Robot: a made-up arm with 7 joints. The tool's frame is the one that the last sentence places.
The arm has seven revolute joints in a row. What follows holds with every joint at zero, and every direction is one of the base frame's. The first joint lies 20.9 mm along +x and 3.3 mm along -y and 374.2 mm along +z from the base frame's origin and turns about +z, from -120.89 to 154.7 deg. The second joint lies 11.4 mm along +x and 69.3 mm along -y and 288.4 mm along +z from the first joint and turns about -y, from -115.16 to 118.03 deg. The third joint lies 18.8 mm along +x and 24.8 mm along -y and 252.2 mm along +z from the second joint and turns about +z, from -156.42 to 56.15 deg. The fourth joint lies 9.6 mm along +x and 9.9 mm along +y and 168.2 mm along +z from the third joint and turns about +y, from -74.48 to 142.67 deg. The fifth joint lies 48.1 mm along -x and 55.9 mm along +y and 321.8 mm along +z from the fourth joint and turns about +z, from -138.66 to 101.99 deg. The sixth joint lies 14.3 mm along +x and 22.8 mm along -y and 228.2 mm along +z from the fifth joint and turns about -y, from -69.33 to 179.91 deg. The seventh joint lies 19.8 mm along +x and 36.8 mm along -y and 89.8 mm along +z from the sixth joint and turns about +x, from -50.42 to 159.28 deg. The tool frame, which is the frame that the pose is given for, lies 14.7 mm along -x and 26.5 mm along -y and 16.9 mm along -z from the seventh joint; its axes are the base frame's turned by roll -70, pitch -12.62 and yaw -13.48 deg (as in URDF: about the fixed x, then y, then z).
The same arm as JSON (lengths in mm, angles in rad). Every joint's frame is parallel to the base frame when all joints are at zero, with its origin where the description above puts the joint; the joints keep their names.
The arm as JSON. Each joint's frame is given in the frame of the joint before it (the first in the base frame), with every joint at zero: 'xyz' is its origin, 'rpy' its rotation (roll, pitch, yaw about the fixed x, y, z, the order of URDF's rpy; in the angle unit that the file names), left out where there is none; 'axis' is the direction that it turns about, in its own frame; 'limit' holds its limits. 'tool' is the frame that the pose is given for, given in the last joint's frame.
{
  "units": {
    "length": "mm",
    "angle": "rad"
  },
  "joints": [
    {
      "name": "joint 1",
      "type": "revolute",
      "origin": {
        "xyz": [
          20.9,
          -3.3,
          374.2
        ]
      },
      "axis": [
        0.0,
        0.0,
        1.0
      ],
      "limit": {
        "lower": -2.1099,
        "upper": 2.7
      }
    },
    {
      "name": "joint 2",
      "type": "revolute",
      "origin": {
        "xyz": [
          11.4,
          -69.3,
          288.4
        ]
      },
      "axis": [
        0.0,
        -1.0,
        0.0
      ],
      "limit": {
        "lower": -2.0099,
        "upper": 2.06
      }
    },
    {
      "name": "joint 3",
      "type": "revolute",
      "origin": {
        "xyz": [
          18.8,
          -24.8,
          252.2
        ]
      },
      "axis": [
        0.0,
        0.0,
        1.0
      ],
      "limit": {
        "lower": -2.73,
        "upper": 0.98
      }
    },
    {
      "name": "joint 4",
      "type": "revolute",
      "origin": {
        "xyz": [
          9.6,
          9.9,
          168.2
        ]
      },
      "axis": [
        0.0,
        1.0,
        0.0
      ],
      "limit": {
        "lower": -1.2999,
        "upper": 2.4901
      }
    },
    {
      "name": "joint 5",
      "type": "revolute",
      "origin": {
        "xyz": [
          -48.1,
          55.9,
          321.8
        ]
      },
      "axis": [
        0.0,
        0.0,
        1.0
      ],
      "limit": {
        "lower": -2.4201,
        "upper": 1.7801
      }
    },
    {
      "name": "joint 6",
      "type": "revolute",
      "origin": {
        "xyz": [
          14.3,
          -22.8,
          228.2
        ]
      },
      "axis": [
        0.0,
        -1.0,
        0.0
      ],
      "limit": {
        "lower": -1.21,
        "upper": 3.14
      }
    },
    {
      "name": "joint 7",
      "type": "revolute",
      "origin": {
        "xyz": [
          19.8,
          -36.8,
          89.8
        ]
      },
      "axis": [
        1.0,
        0.0,
        0.0
      ],
      "limit": {
        "lower": -0.88,
        "upper": 2.78
      }
    }
  ],
  "tool": {
    "origin": {
      "xyz": [
        -14.7,
        -26.5,
        -16.9
      ],
      "rpy": [
        -1.2217,
        -0.2203,
        -0.2353
      ]
    }
  }
}

